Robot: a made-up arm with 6 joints.
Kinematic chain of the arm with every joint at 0, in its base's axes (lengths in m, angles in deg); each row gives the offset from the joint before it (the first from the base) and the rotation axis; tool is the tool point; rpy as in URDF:
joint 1: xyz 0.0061 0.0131 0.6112 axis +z
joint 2: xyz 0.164 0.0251 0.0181 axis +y
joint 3: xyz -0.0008 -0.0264 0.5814 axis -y
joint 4: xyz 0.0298 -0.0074 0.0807 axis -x
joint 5: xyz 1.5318 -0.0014 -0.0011 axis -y
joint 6: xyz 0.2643 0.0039 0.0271 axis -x
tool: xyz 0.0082 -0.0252 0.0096 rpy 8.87 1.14 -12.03
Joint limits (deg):
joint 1: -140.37..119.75
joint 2: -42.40..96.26
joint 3: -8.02..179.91
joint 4: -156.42..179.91
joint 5: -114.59..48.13
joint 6: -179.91..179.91
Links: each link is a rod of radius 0.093 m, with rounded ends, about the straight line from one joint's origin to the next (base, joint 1, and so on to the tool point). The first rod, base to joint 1, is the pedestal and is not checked.
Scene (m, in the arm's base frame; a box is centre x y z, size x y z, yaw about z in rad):
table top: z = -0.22
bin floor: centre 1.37 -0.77 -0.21 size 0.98 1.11 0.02 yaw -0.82
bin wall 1: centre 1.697 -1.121 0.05 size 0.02 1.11 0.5 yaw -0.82
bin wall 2: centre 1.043 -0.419 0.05 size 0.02 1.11 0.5 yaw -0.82
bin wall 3: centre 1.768 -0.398 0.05 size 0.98 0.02 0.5 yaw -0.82
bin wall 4: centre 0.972 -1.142 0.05 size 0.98 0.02 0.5 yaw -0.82
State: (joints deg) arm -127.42 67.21 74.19 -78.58 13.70 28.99
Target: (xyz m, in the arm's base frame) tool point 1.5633 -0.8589 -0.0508
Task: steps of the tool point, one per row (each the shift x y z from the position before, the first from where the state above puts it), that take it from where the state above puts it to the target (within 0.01 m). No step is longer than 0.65 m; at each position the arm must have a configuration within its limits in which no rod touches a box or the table.
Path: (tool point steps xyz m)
1: 0.5305 -0.3429 -0.0667
2: 0.6083 -0.1637 -0.0827
3: 0.6172 0.0319 -0.0939
4: 0.5584 0.2159 -0.0993
5: 0.4409 0.3619 -0.0989
6: 0.2873 0.4522 -0.0930
7: 0.1228 0.4783 -0.0832
8: 0.0290 -0.0099 -0.2961
9: -0.0290 0.0099 -0.3000

